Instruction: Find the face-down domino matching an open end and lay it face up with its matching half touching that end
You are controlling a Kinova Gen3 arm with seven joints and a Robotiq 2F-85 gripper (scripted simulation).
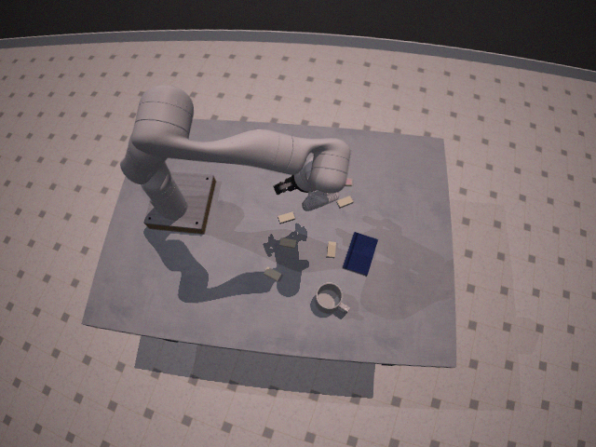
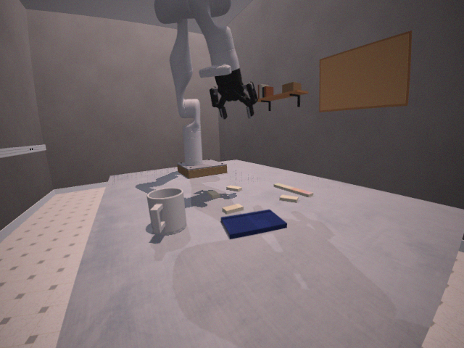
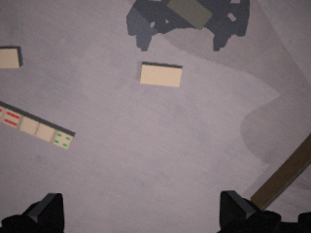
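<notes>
Now: hand 40 mm past the cream domino and 250 mm above it.
</notes>
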